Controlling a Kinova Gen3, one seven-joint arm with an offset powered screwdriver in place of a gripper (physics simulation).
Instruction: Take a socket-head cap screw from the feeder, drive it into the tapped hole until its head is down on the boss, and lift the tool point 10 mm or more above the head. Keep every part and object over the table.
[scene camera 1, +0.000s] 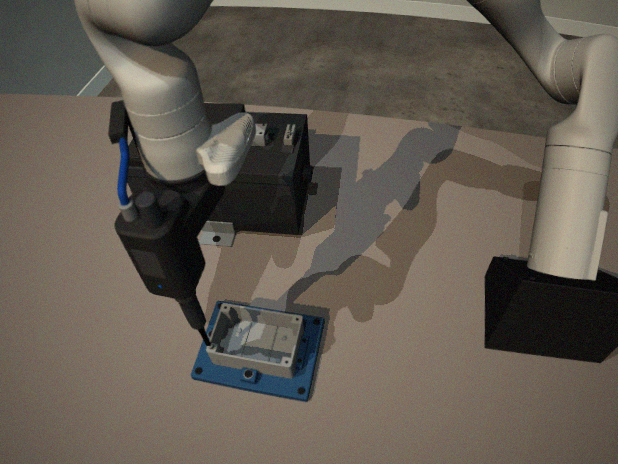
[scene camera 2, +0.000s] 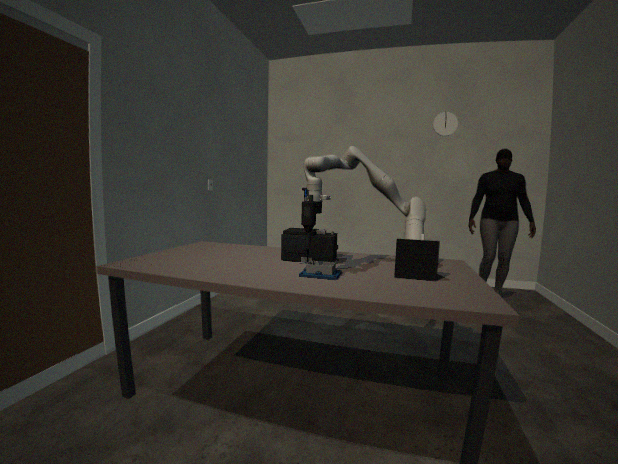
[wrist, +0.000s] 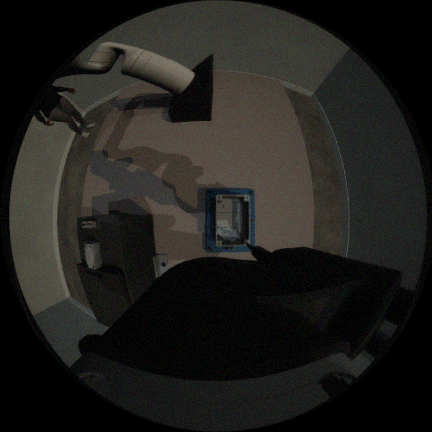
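My screwdriver (scene camera 1: 209, 345) (wrist: 247, 243) points down, slightly tilted in scene camera 1, with its thin black bit at the near-left corner boss of a light grey open box (scene camera 1: 250, 363) (scene camera 2: 320, 268). The box sits on a blue fixture plate (scene camera 1: 310, 372) (scene camera 2: 320, 275) (wrist: 210, 220). Holes show in its other corner bosses. The bit tip covers this corner's hole; no screw or head can be made out there, nor whether the tip touches. The black feeder (scene camera 1: 270, 205) (scene camera 2: 322, 246) (wrist: 135, 250) stands behind, with a silver tab (scene camera 1: 226, 235) (wrist: 158, 264) with a dark hole.
A black block (scene camera 1: 550, 320) (scene camera 2: 417, 260) (wrist: 197, 102) stands at the arm's base on the table (scene camera 1: 400, 415) (scene camera 2: 250, 280). A blue cable (scene camera 1: 122, 172) runs down to the screwdriver. A person (scene camera 2: 501, 200) (wrist: 62, 110) stands beyond the table, on the arm base's side.
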